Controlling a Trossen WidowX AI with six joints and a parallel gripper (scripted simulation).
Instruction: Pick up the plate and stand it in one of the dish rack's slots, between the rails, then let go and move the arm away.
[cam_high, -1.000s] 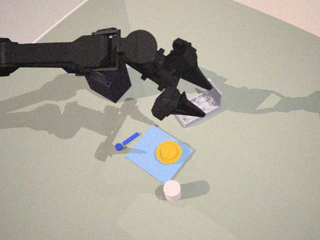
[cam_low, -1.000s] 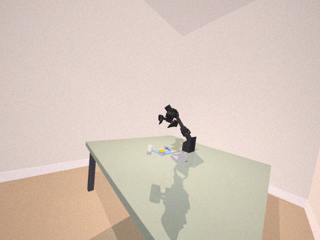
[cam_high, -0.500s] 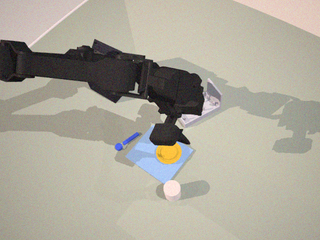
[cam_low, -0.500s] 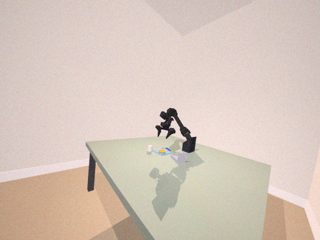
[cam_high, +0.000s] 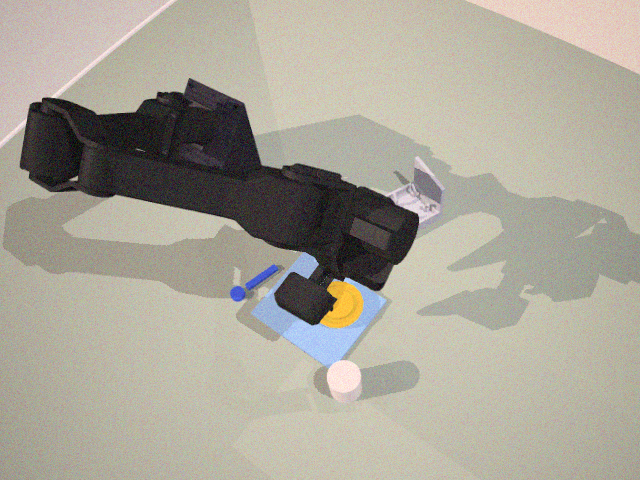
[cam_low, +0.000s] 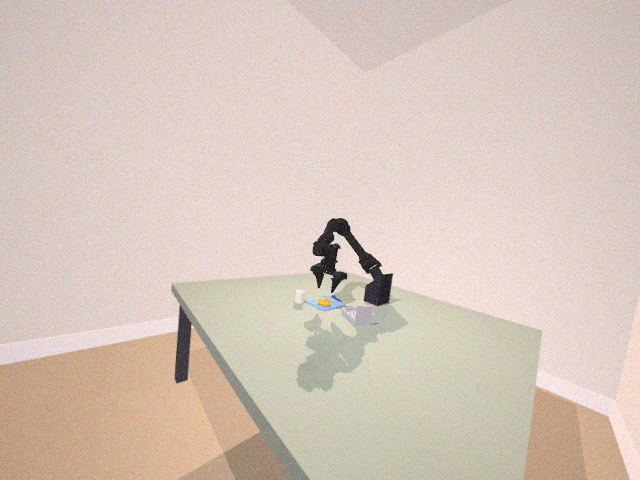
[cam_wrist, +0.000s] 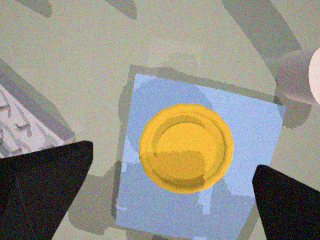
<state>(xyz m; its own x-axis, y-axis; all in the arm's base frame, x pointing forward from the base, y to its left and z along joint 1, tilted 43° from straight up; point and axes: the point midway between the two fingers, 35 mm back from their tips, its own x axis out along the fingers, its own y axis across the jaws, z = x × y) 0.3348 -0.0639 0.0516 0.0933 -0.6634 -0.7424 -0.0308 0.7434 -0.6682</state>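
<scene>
The yellow plate is 1 cm behind my gripper tip, 1 cm to the right of it and 6 cm below it. Round my gripper tip: white cup 6 cm ahead, 10 cm to the right, 5 cm below; then blue spoon 15 cm behind, 5 cm to the right, 7 cm below; then grey dish rack 3 cm behind, 16 cm to the left, 5 cm below.
</scene>
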